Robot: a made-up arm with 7 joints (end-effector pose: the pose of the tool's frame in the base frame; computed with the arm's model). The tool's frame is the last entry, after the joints.
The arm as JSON. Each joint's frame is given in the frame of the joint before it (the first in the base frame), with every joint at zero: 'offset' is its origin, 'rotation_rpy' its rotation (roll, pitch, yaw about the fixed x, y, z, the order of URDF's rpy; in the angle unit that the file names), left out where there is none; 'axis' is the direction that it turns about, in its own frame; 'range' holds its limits. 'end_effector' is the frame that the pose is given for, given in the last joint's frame.
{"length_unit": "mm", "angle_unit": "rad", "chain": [
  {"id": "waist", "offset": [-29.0, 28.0, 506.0], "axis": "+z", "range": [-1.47, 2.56]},
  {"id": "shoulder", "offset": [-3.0, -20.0, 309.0], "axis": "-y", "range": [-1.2, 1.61]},
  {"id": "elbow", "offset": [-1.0, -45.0, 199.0], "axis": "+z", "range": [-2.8, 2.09]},
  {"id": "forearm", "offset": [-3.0, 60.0, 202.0], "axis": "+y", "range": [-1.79, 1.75]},
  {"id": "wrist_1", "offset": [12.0, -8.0, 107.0], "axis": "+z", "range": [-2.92, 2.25]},
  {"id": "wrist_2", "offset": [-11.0, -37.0, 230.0], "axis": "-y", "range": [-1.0, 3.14]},
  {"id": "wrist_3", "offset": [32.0, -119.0, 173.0], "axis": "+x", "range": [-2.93, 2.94]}
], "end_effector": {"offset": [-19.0, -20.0, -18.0], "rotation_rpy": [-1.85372, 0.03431, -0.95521]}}
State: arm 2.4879 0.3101 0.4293 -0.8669 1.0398 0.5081 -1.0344
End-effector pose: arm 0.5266 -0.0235 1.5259 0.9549 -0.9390 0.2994
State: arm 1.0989 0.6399 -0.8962 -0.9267 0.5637 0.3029 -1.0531
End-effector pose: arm -0.4909 -0.5532 1.2246 -0.7000 -0.1175 -2.2042
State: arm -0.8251 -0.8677 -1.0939 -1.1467 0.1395 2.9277 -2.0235
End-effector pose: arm 0.1252 -0.1213 1.2283 -0.9312 0.9667 1.9305
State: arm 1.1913 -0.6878 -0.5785 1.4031 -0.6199 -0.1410 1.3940
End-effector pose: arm 0.5509 0.4460 1.0065 -1.5383 2.5332 -0.8153
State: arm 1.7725 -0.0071 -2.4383 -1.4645 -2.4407 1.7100 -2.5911
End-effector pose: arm -0.0275 0.4718 1.3232 -0.8300 -1.8345 -1.0794
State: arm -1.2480 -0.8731 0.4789 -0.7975 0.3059 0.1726 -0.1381
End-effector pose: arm -0.1997 -0.4946 1.4933 -1.1085 1.2240 -1.2148
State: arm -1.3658 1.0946 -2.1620 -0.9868 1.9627 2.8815 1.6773
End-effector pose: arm -0.1677 0.5481 1.1774 -2.5938 -0.9646 -0.3549
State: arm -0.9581 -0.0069 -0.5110 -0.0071 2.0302 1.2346 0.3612
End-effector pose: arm -0.0642 -0.2325 1.6147 -0.7303 -0.2931 -0.5537
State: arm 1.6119 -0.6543 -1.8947 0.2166 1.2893 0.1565 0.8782
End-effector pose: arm 0.2535 0.4752 1.5372 -1.6590 0.7293 0.6151
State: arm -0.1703 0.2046 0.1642 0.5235 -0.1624 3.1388 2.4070
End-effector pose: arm -0.1073 -0.0876 1.3752 -0.7124 -1.7866 0.6644
